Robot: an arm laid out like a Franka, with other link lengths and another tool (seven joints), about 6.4 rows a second.
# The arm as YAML. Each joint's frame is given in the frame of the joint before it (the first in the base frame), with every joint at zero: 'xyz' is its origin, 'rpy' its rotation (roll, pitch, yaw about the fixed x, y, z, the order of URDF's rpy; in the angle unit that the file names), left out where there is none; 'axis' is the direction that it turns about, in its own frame. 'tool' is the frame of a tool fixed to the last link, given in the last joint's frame.
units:
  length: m
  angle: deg
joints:
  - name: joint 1
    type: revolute
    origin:
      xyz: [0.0, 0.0, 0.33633]
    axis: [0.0, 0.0, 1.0]
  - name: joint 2
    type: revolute
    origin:
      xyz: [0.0, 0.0, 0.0]
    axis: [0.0, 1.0, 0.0]
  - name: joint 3
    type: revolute
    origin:
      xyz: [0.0, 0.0, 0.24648]
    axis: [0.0, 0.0, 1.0]
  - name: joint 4
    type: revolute
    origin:
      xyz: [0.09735, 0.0, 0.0]
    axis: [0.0, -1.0, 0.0]
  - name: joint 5
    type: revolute
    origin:
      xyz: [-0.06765, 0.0, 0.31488]
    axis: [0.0, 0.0, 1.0]
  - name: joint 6
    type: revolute
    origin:
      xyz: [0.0, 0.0, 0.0]
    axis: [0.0, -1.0, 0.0]
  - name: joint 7
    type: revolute
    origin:
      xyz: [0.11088, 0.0, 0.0]
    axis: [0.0, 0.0, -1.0]
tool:
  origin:
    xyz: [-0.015, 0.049, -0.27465]
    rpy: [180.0, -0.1, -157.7]
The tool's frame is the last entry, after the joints.
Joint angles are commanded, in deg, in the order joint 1, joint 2, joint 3, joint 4, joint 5, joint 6, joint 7. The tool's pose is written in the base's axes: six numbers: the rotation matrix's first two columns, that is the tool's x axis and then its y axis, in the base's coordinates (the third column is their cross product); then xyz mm. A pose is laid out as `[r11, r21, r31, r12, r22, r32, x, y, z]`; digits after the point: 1 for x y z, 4 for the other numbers.
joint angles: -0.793 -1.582 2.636 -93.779 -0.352 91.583 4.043
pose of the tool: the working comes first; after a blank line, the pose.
Where each joint sits with the arm in this pose, in the base's axes (m; each line is computed from the numbers above, not from the rounded line before):
joint 1: 0.0000 0.0000 0.3363
joint 2: 0.0000 0.0000 0.3363
joint 3: -0.0068 0.0001 0.5827
joint 4: 0.0905 0.0032 0.5854
joint 5: 0.4075 0.0135 0.6409
joint 6: 0.4075 0.0135 0.6409
joint 7: 0.5184 0.0171 0.6397
the tool: 0.5023 0.0645 0.3649

[-0.9389, -0.3438, 0.0143, -0.3438, 0.9390, -0.0037, 502.3, 64.5, 364.9]
